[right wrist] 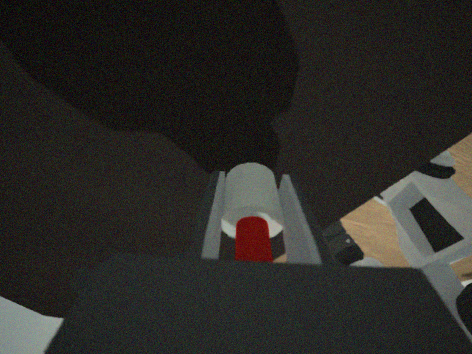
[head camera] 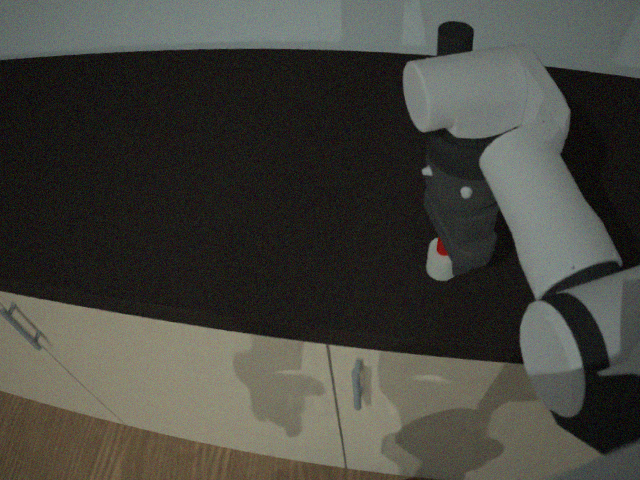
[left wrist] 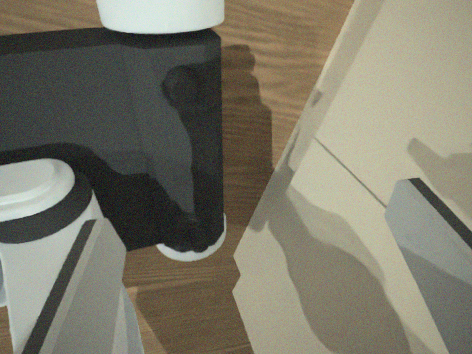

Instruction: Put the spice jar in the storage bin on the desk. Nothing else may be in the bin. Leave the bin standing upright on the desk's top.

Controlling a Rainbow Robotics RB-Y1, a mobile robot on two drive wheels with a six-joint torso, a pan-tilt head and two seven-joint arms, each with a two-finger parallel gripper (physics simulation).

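Frame: origin at the robot's base, x ahead, y left, z up, level; centimetres.
Seen in the pictures: left gripper, fingertip midpoint: (left wrist: pixel 253 216); right gripper, fingertip midpoint: (right wrist: pixel 252 182) (head camera: pixel 453 258).
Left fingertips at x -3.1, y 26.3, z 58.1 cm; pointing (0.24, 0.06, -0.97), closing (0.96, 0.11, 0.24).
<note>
A point is followed by its place in that frame.
The spice jar (head camera: pixel 438 266) {z 94.0, x 31.9, y -15.6 cm} (right wrist: pixel 251 192) {z 94.1, x 33.9, y -18.7 cm}, a pale grey-white cylinder with a red top, is upright at the right of the dark desk top (head camera: pixel 206 180) {z 91.1, x 56.6, y 13.0 cm} in the head view. My right gripper (head camera: pixel 457 266) {z 92.7, x 33.7, y -18.2 cm} (right wrist: pixel 252 182) {z 92.7, x 33.7, y -18.2 cm} is shut on it, with one finger close along each side of the pale body. Whether the jar's base touches the desk, I cannot tell. My left gripper (left wrist: pixel 253 216) {z 58.1, x -3.0, y 26.3 cm} is open and empty, its fingers wide apart beside the pale cabinet front. The storage bin does not show in these views.
Pale cabinet doors (head camera: pixel 180 372) {z 63.3, x 39.3, y 25.4 cm} with metal handles stand below the desk's front edge. My right arm (head camera: pixel 547 206) {z 119.0, x 18.7, y -17.9 cm} covers the desk's right part. A dark cylinder (head camera: pixel 454 38) shows above it. A pale wall is behind. The dark robot base (left wrist: pixel 100 100) {z 16.9, x -12.3, y 14.5 cm} stands on the wooden floor (left wrist: pixel 290 35) {z 0.1, x 29.3, y 17.9 cm}.
</note>
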